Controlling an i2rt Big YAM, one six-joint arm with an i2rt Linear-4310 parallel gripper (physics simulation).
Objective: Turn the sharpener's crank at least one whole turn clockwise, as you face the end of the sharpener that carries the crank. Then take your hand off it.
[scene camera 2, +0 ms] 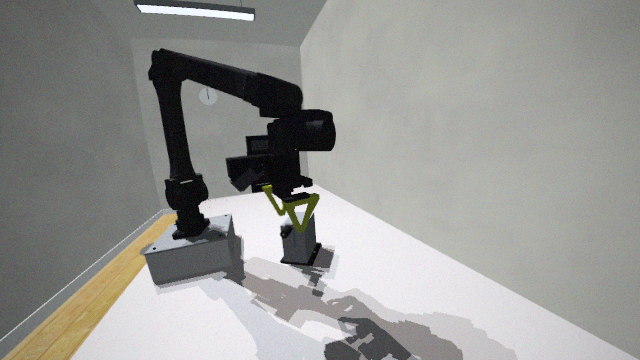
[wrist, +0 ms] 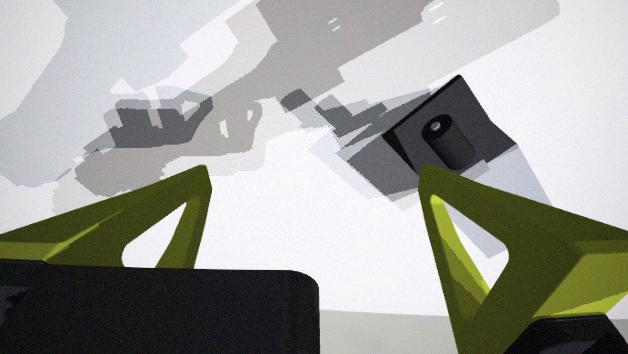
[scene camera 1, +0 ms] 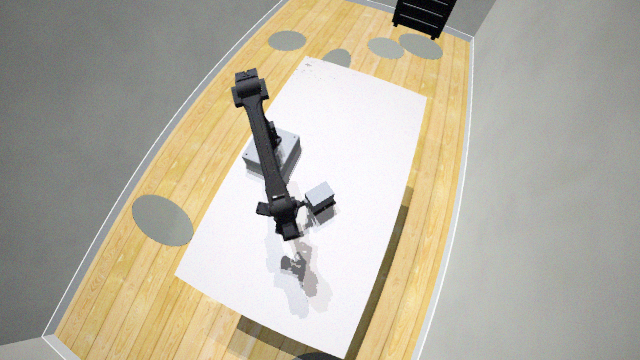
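Pixels of known places: gripper, fingertip midpoint: (scene camera 2: pixel 290 223) (wrist: pixel 314 176); arm's base, origin of the base link: (scene camera 2: pixel 192 229).
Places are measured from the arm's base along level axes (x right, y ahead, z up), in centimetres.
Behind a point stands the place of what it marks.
Note:
The sharpener (scene camera 1: pixel 320 194) @(z 3.3, x 11.5, y 36.5 cm) (scene camera 2: pixel 299 248) @(z -3.8, x 17.0, y 34.7 cm) (wrist: pixel 472 107) @(z -3.4, x 14.6, y 30.1 cm) is a grey box on a black base, standing upright on the white table. Its crank's black knob (scene camera 2: pixel 286 232) @(z 4.2, x 21.6, y 31.4 cm) (wrist: pixel 452 145) @(z 4.7, x 20.3, y 31.1 cm) sticks out from one end; the crank arm is hard to make out. My gripper (scene camera 2: pixel 292 221) @(z 10.1, x 29.6, y 32.2 cm) (wrist: pixel 314 176) @(z 10.1, x 29.6, y 32.2 cm) is open and empty, with green fingers pointing down. In scene camera 2 the fingers overlap the sharpener's upper part. In the wrist view the right fingertip overlaps the sharpener's near edge beside the knob, and the left fingertip is well away. Contact cannot be told. The arm hides the fingers in scene camera 1.
The arm's grey base box (scene camera 1: pixel 291 145) @(z 0.2, x -4.9, y 10.5 cm) (scene camera 2: pixel 192 260) @(z -5.1, x 11.6, y 2.9 cm) stands on the white table (scene camera 1: pixel 370 125) @(z -9.6, x -44.7, y 39.4 cm) (scene camera 2: pixel 420 280) @(z -9.5, x 34.6, y 63.0 cm), beside the sharpener. The arm reaches over from it. Long shadows lie across the table. A black drawer cabinet (scene camera 1: pixel 422 19) stands on the floor beyond the table.

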